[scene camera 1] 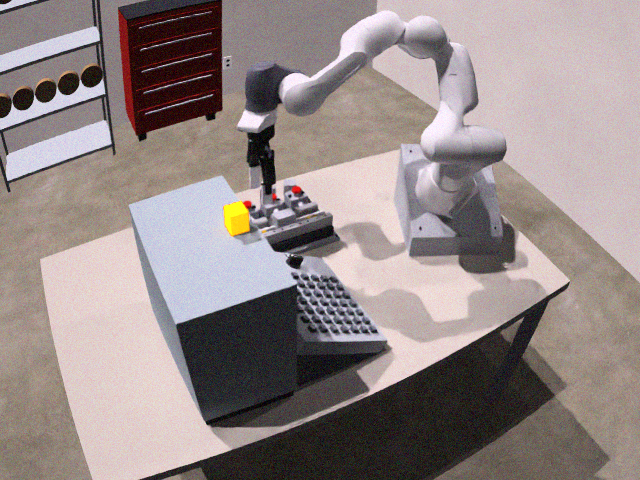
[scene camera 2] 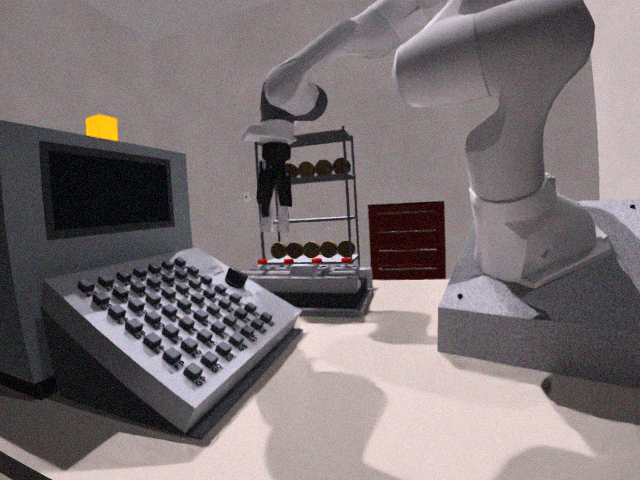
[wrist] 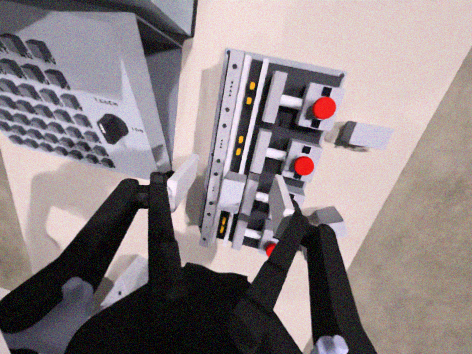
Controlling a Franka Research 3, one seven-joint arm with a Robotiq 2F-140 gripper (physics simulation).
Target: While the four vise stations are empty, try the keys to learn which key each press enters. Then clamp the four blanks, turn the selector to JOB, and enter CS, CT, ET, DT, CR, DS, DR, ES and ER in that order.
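Observation:
My gripper (scene camera 1: 261, 187) (scene camera 2: 275, 224) (wrist: 234, 176) is open and empty, fingers pointing down above the vise unit (scene camera 1: 305, 230) (scene camera 2: 320, 285) (wrist: 226, 95). A grey blank (scene camera 1: 282, 217) (scene camera 2: 303, 269) (wrist: 232, 186) sits in the third station from the top of the wrist view, below the gap between the fingers. Loose blanks, one (wrist: 370, 136) and another (wrist: 330, 220), lie right of the unit; a finger may hide more there. The keyboard (scene camera 1: 341, 338) (scene camera 2: 193, 400) (wrist: 95, 75) carries the black selector (scene camera 1: 294, 260) (scene camera 2: 236, 277) (wrist: 112, 128); its pale mark faces away from JOB. The screen (scene camera 2: 111, 191) is dark.
The tall console (scene camera 1: 206, 258) (scene camera 2: 180, 206) stands behind the keyboard, with a yellow cube (scene camera 1: 236, 218) (scene camera 2: 101, 127) on top. Red knobs, including one (wrist: 324, 108) and another (wrist: 304, 165), rise from the vise stations. The arm's base (scene camera 1: 449, 245) (scene camera 2: 491, 330) stands on the table.

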